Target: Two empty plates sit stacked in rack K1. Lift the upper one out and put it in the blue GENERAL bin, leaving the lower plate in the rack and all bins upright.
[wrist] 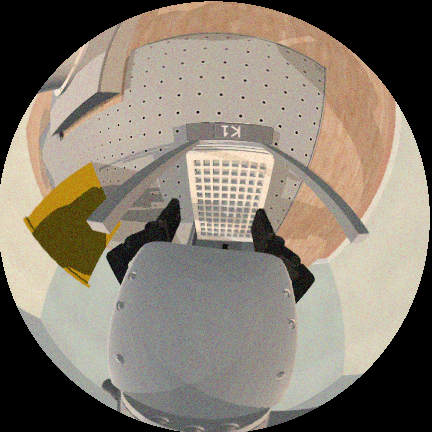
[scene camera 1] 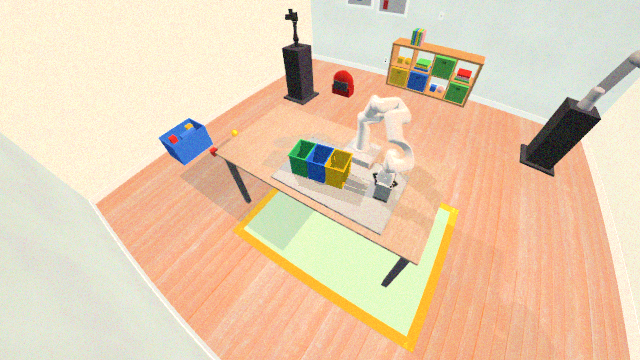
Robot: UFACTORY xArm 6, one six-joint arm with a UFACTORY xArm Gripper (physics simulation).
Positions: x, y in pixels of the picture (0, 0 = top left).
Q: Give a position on a white plate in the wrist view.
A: At 227, 184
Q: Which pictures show the yellow bin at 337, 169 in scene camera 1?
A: The wrist view and scene camera 1: all of them.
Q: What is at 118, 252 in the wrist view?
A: The gripper.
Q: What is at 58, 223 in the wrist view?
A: A yellow bin.
